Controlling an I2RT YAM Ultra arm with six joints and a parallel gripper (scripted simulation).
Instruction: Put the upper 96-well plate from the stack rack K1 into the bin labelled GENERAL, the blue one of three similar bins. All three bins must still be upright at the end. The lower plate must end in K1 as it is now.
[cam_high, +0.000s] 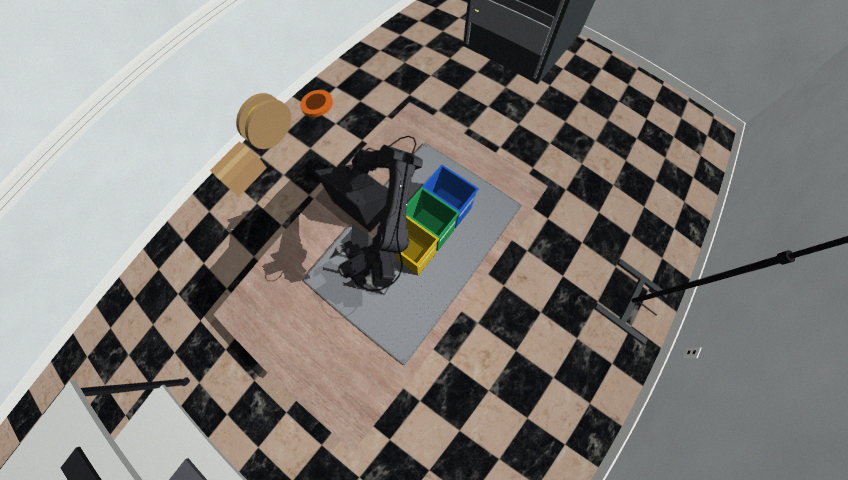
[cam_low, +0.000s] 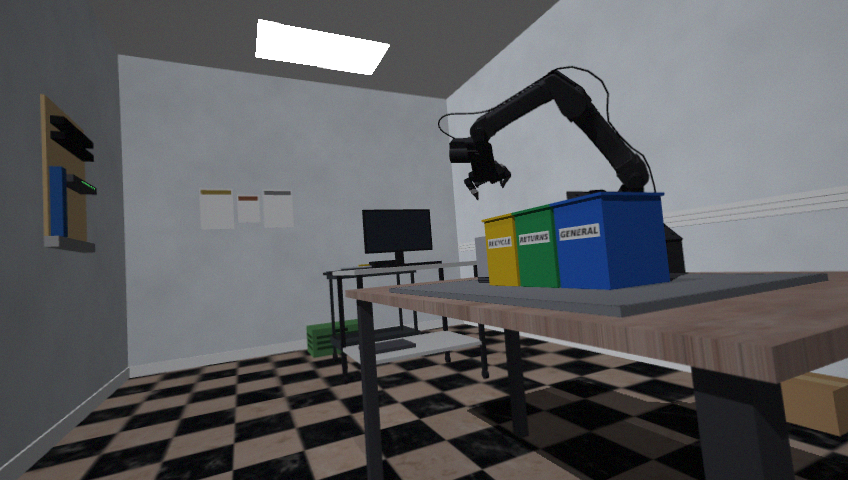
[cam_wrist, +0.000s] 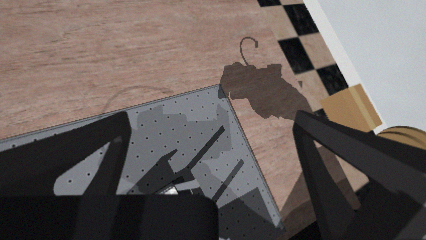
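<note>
Right now the 96-well plate is 260 mm below my hand, 80 mm to the left of it and 30 mm ahead of it. Also, from my hand: blue general bin: 510 mm to the left, 210 mm below, 90 mm ahead; then green returns bin: 380 mm to the left, 210 mm below, 90 mm ahead; then yellow recycle bin: 250 mm to the left, 210 mm below, 80 mm ahead.
</note>
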